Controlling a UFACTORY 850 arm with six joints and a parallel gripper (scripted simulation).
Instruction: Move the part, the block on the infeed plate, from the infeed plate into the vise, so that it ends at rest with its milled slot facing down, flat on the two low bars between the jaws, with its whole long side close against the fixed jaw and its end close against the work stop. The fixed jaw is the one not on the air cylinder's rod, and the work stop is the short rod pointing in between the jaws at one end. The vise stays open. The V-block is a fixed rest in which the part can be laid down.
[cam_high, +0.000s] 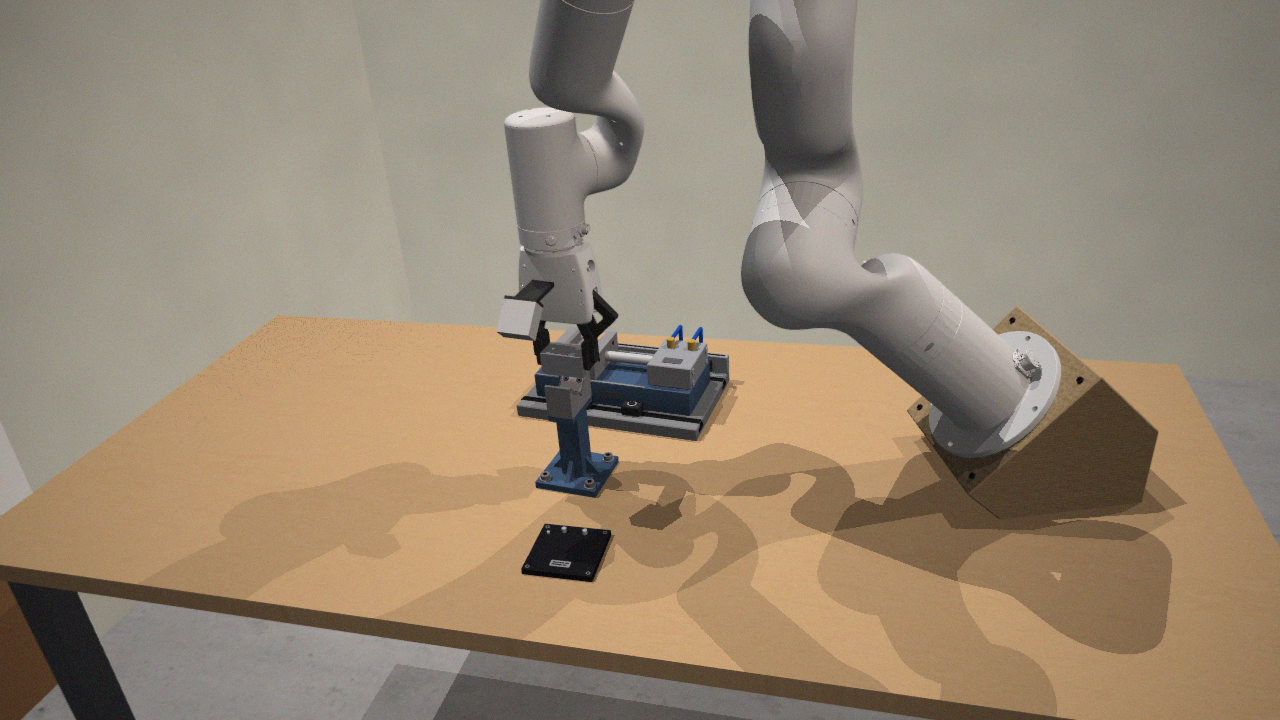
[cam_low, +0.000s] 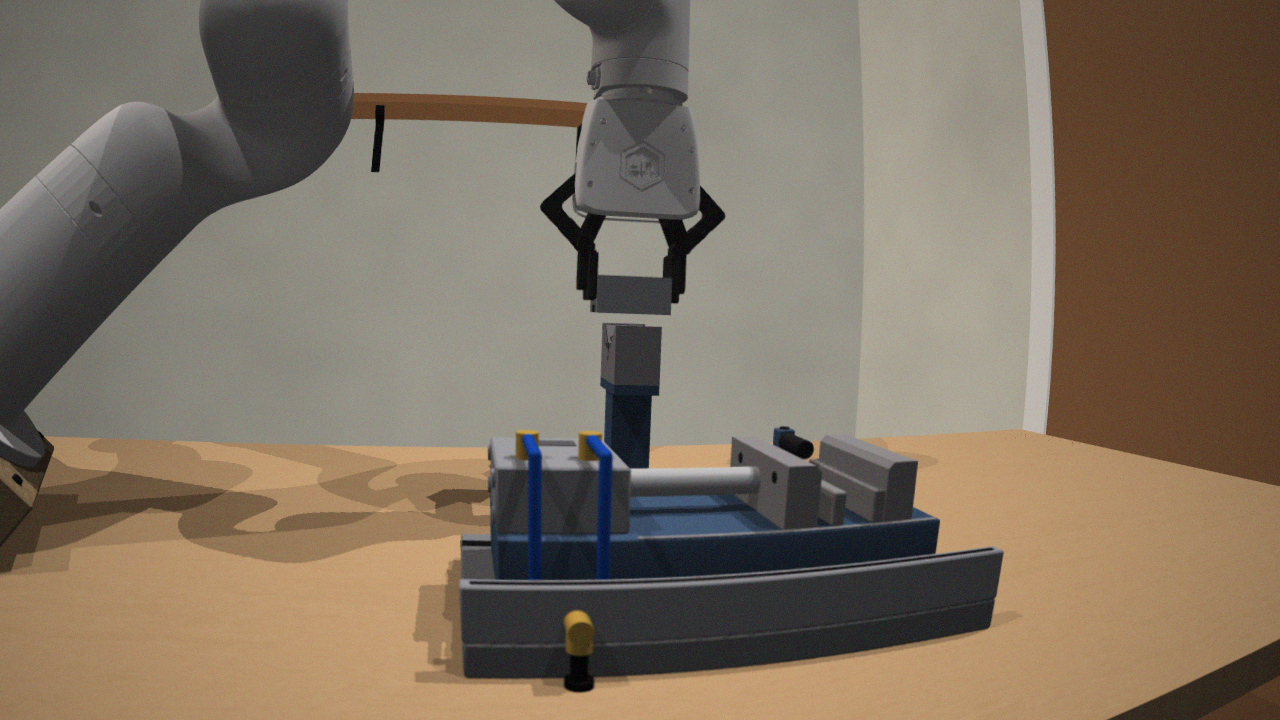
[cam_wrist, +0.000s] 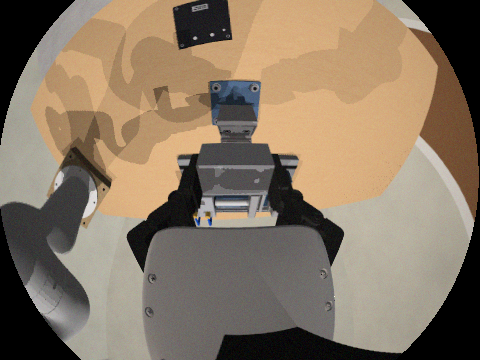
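The part is 2 cm below my hand. From my hand the other things lie so: moving jaw (9 cm ahead, 20 cm to the right, 12 cm below); cylinder rod (4 cm ahead, 21 cm to the right, 12 cm below); work stop (11 cm ahead, 15 cm to the right, 11 cm below).
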